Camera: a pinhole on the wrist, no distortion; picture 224 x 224 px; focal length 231.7 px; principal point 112.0 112.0 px. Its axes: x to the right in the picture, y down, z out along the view. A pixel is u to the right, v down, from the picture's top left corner.
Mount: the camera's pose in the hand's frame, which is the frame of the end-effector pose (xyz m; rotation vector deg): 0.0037 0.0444 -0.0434 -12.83 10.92 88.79
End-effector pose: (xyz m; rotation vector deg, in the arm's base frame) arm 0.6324 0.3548 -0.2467 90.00 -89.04 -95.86
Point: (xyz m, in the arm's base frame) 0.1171 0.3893 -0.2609
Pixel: 112.3 47.7
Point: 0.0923 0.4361 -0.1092
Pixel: 160.4 94.2
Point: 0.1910 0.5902 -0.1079
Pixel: 127.3 162.7
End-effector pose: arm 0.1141 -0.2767 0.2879 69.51 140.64 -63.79
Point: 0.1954 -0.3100 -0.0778
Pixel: 188.3 48.0
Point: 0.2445 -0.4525 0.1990
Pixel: outside the picture
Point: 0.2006 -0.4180 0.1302
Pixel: 99.1 176.1
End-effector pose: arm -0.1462 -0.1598 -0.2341 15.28 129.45 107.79
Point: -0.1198 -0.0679 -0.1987
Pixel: 62.8 118.7
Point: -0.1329 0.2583 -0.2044
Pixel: 82.5 59.3
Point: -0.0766 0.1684 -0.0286
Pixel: 186.2 104.1
